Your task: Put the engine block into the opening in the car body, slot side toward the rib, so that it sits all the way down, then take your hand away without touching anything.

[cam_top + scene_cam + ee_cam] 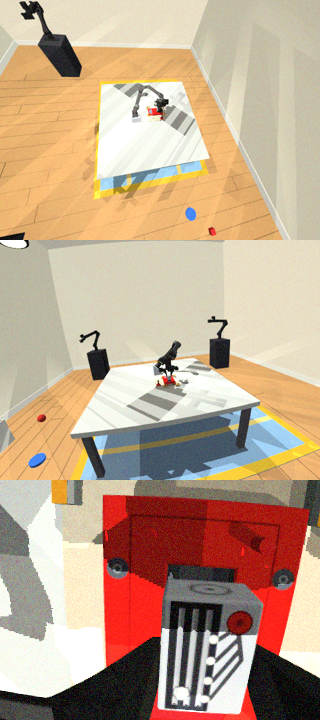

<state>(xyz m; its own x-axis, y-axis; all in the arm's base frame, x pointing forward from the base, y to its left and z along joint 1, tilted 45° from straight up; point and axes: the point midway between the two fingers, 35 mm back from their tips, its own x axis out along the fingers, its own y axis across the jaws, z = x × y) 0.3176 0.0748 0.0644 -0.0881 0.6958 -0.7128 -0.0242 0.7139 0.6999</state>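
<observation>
Right now my gripper tip is 1 cm above the engine block.
</observation>
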